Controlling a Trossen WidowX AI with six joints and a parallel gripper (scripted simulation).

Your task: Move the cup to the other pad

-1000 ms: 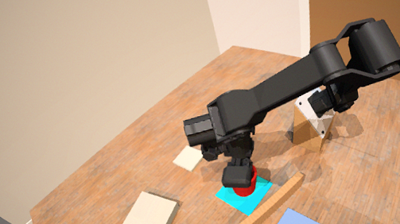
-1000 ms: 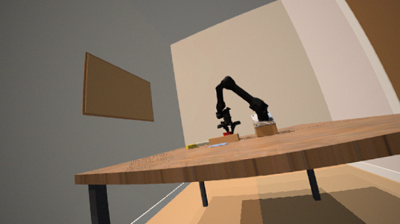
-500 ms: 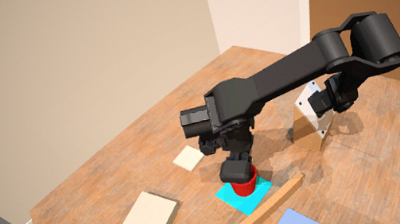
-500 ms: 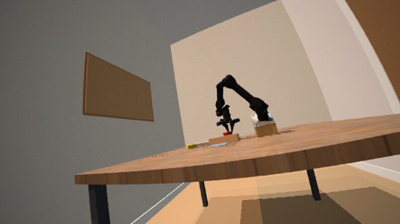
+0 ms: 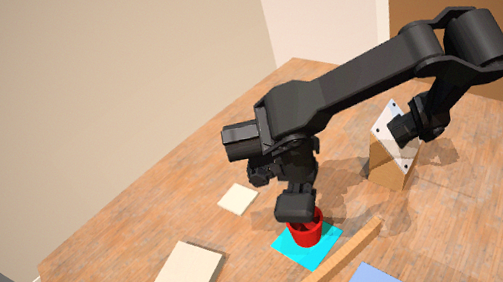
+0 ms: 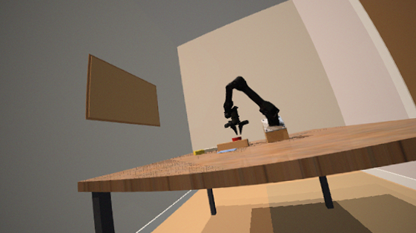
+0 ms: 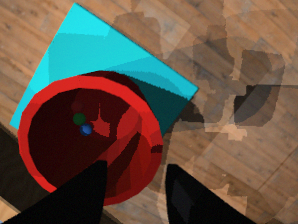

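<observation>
My gripper tip is 2 cm short of the cup, 1 cm to the right of it and 5 cm above it. Also, from my gripper tip: cyan pad (2 cm ahead, 2 cm to the left, 10 cm below); wooden bar (3 cm ahead, 11 cm to the left, 8 cm below); blue marble (2 cm ahead, 3 cm to the left, 7 cm below).
</observation>
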